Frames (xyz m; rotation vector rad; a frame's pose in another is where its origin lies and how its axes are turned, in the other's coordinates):
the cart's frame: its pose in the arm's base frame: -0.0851 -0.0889 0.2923 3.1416 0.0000 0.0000
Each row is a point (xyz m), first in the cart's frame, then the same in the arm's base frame.
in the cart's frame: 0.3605 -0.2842 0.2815
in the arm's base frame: 0.2754 0.1953 0.0108
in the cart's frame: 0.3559 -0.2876 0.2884
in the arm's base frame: 0.2708 0.1987 0.0039
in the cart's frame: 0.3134 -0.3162 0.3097
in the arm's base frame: 0.2283 0.2273 -0.0174
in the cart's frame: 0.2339 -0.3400 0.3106
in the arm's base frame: 0.1488 0.2511 -0.0183
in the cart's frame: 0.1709 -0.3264 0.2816
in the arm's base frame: 0.0858 0.2375 0.0107
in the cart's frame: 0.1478 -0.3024 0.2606
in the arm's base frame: 0.0627 0.2135 0.0317
